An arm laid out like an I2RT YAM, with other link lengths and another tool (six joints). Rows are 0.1 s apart.
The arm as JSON. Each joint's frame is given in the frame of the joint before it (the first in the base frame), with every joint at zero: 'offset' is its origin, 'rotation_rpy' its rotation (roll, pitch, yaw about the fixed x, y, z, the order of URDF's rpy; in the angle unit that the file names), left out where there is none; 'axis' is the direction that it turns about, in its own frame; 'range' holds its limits. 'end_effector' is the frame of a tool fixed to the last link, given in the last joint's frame.
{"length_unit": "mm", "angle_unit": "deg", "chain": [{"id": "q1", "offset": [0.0, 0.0, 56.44], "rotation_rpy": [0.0, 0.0, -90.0], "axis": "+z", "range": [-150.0, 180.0]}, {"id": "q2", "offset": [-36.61, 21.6, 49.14], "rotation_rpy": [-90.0, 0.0, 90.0], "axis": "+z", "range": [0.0, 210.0]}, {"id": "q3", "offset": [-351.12, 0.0, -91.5], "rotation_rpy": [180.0, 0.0, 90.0], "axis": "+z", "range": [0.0, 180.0]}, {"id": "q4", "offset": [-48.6, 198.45, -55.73], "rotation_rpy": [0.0, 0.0, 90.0], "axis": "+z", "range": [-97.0, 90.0]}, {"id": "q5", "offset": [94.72, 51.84, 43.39], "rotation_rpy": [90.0, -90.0, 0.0], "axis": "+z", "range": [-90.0, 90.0]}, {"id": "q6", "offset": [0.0, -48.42, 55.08], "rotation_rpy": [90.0, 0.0, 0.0], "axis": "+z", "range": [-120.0, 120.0]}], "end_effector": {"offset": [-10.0, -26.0, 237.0], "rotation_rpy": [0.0, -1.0, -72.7]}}
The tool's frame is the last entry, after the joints.
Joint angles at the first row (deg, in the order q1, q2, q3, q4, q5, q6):
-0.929 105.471 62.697 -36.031 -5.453 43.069
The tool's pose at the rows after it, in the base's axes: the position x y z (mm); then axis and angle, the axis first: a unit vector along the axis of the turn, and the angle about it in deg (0 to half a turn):
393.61 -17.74 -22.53 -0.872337 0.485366 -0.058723 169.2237
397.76 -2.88 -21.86 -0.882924 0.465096 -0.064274 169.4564
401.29 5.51 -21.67 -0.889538 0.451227 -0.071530 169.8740
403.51 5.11 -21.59 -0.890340 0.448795 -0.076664 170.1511
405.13 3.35 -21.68 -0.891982 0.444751 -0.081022 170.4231
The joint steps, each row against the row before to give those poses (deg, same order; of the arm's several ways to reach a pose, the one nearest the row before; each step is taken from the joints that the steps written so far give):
2.470 -0.110 -0.198 0.700 0.502 -0.021
2.710 0.001 -0.041 0.588 0.809 0.021
1.879 -0.001 -0.220 0.765 1.005 0.022
0.328 0.001 -0.174 0.525 0.590 -0.023
0.000 -0.001 -0.199 0.461 0.438 -0.546

